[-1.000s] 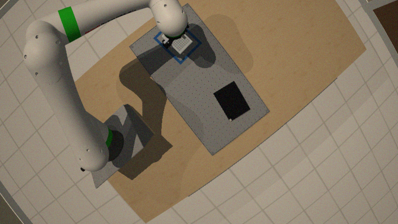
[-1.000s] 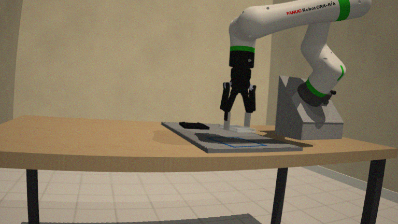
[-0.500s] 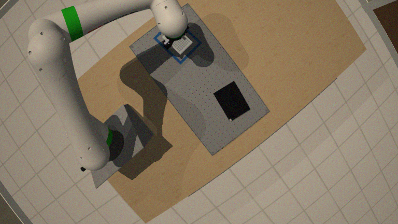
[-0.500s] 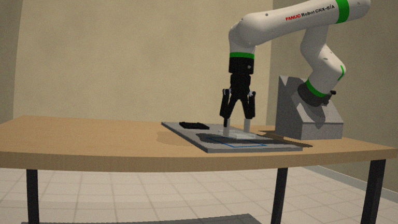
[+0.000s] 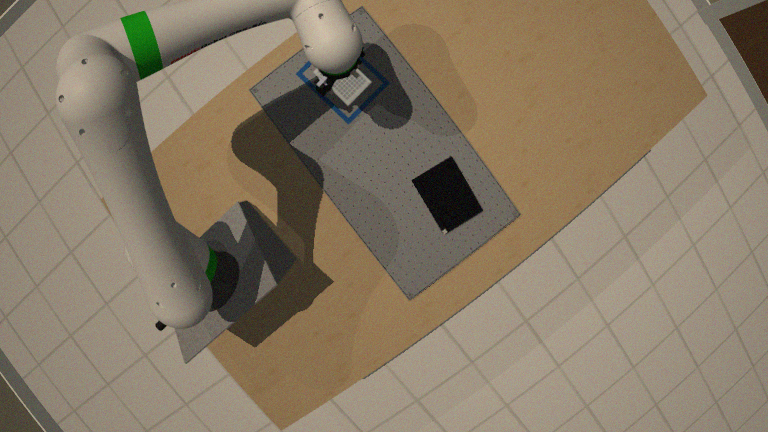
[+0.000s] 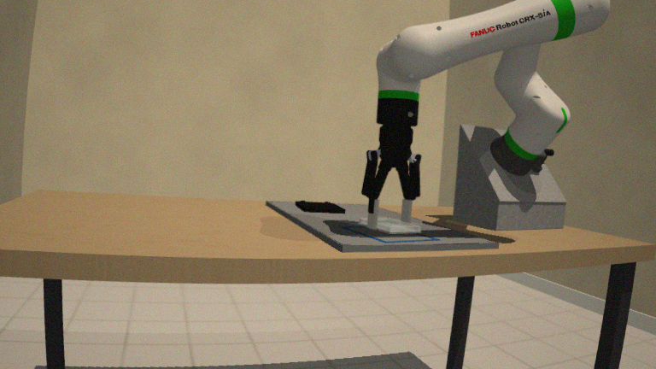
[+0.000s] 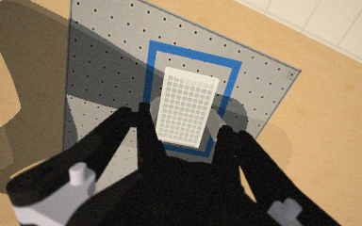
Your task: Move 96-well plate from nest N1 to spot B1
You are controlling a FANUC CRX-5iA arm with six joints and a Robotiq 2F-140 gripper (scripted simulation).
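My gripper is now 2 cm above the white 96-well plate. Also, from my hand: black plate nest: 41 cm to the right, 3 cm below, 1 cm ahead.
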